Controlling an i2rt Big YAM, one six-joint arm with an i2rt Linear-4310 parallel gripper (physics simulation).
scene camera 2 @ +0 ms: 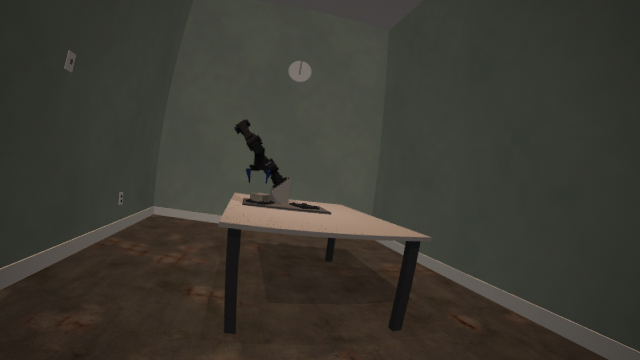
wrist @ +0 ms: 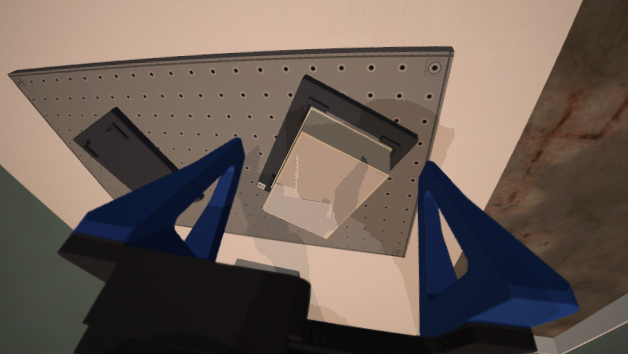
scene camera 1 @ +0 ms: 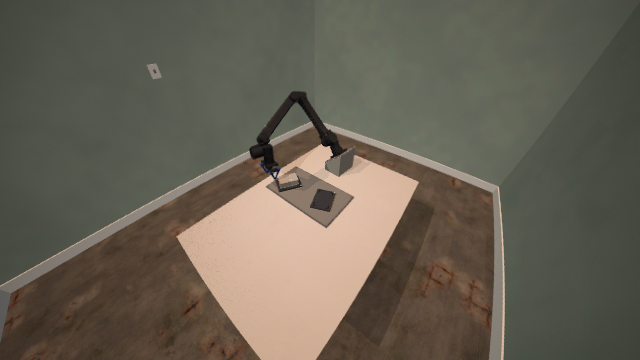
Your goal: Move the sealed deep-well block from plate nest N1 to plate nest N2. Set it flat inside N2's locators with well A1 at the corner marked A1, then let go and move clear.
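Places are measured from the arm's base along level axes (x up, y right, z ahead), in centimetres.
Pixels of known places: gripper, fingertip midpoint: [scene camera 2: 257, 183] [wrist: 330, 157] [scene camera 1: 271, 176]; arm's base, link origin: [scene camera 2: 280, 183] [scene camera 1: 339, 154].
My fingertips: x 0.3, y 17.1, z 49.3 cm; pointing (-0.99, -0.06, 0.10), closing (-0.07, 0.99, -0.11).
For each thing: its top centre in the pictures, then the offset to it from my fingertips. Level surfaces: height alone.
- sealed deep-well block, top centre: [wrist: 316, 195] [scene camera 2: 261, 193] [scene camera 1: 288, 178] dz -10.6, dx -6.6, dy -2.9 cm
- dark plate nest N1, top centre: [wrist: 323, 171] [scene camera 1: 288, 182] dz -10.6, dx -10.2, dy -2.9 cm
- dark plate nest N2, top centre: [wrist: 134, 173] [scene camera 2: 304, 204] [scene camera 1: 323, 198] dz -14.5, dx -10.2, dy -30.9 cm
- grey perforated board, top centre: [wrist: 216, 172] [scene camera 2: 284, 204] [scene camera 1: 308, 191] dz -14.4, dx -11.9, dy -18.2 cm
- pale table, surface height: dx -13.3 cm
The sealed deep-well block [scene camera 1: 288, 179] [scene camera 2: 260, 197] [wrist: 325, 182], pale and boxy, sits in the dark plate nest N1 [scene camera 1: 290, 189] [wrist: 286, 131]. The dark plate nest N2 [scene camera 1: 323, 200] [scene camera 2: 306, 206] [wrist: 131, 156] is empty in scene camera 1; its lower part is behind a finger in the wrist view. My gripper [scene camera 1: 269, 174] [scene camera 2: 258, 182] [wrist: 330, 157] is open and empty, with blue fingers. It hangs above the block, which appears between the fingers in the wrist view, turned at an angle to them. The A1 marks cannot be read.
Both nests stand on a grey perforated board [scene camera 1: 343, 200] [scene camera 2: 326, 213] [wrist: 200, 86] on the pale table [scene camera 1: 280, 260] [scene camera 2: 350, 225]. A grey angled plate [scene camera 1: 342, 162] [scene camera 2: 281, 192] stands at the arm's base. The table edge runs close beside N1.
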